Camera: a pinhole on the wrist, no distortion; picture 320 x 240 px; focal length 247.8 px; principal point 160.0 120.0 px. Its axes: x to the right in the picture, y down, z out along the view. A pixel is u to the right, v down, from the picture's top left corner.
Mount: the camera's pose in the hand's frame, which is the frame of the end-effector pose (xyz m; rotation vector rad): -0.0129 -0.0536 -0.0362 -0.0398 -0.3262 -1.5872
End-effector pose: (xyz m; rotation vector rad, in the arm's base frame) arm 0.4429 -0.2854 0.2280 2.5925 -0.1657 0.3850
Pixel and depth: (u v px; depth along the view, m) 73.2 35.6 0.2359
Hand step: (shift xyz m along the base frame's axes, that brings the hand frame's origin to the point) -0.1012 -0.1437 -0.1301
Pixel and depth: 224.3 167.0 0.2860
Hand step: 0.0617 -0.0807 -0.2514
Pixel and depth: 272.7 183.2 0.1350
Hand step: 0.0371 0.0143 -0.1343
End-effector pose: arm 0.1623 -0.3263 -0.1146 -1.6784 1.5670 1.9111
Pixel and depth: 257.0 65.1 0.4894
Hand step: -0.1252 0.5036 0.0183
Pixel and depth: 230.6 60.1 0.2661
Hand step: -0.0516 0.2592 0.0237
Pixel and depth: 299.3 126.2 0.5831
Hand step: -0.1747 0.6129 -0.1493
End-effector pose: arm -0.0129 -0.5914 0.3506 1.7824 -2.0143 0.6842
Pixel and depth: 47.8 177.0 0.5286
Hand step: -0.2808 -0.2473 -0.3776
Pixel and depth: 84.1 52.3 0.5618
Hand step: -0.1878 -0.0229 -0.5268
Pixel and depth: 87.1 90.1 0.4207
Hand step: -0.1299 -0.0694 -0.3616
